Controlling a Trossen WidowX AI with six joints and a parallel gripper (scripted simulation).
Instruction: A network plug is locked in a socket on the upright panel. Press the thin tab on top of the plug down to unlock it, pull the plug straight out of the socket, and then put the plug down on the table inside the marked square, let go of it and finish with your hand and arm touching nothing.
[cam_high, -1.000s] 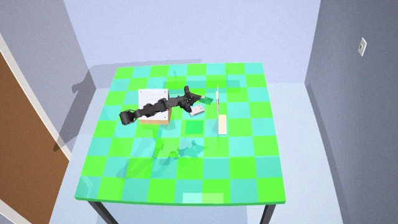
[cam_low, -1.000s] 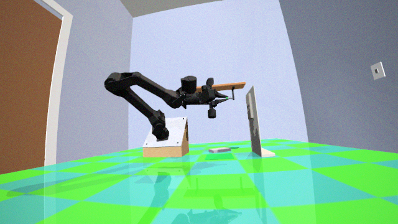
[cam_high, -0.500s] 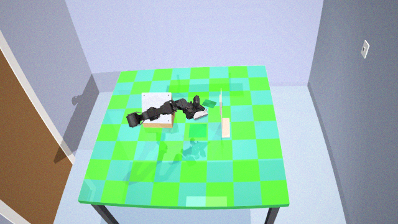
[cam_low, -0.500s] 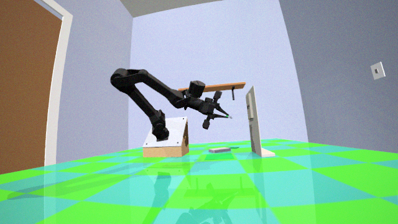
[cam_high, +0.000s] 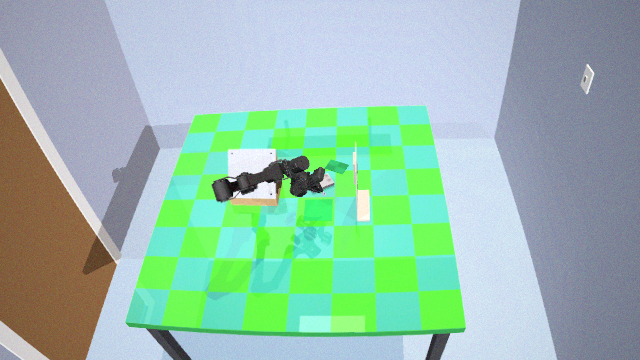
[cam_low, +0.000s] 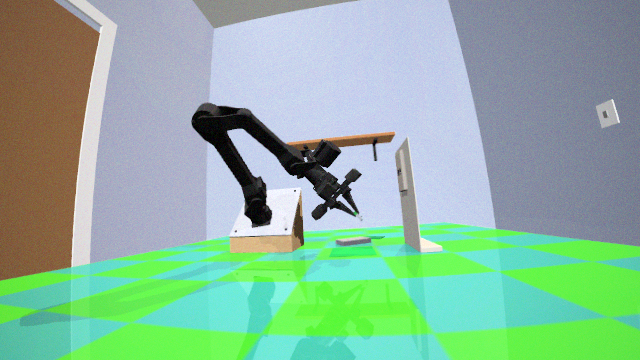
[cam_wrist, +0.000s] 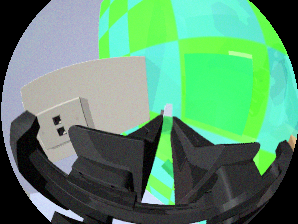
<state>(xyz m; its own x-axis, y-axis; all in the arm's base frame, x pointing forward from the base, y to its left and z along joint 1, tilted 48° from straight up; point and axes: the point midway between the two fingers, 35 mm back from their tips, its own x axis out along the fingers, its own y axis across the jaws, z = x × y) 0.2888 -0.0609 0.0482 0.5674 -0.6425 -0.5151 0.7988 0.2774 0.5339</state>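
My gripper tip is 100 mm above the marked dark-green square, 20 mm past it and 10 mm to the left of it. Also, from my gripper tip: upright white panel: 150 mm ahead, 30 mm above; then flat pale plate: 140 mm to the left, 90 mm below, 10 mm behind; then grey network plug: right at my gripper tip.
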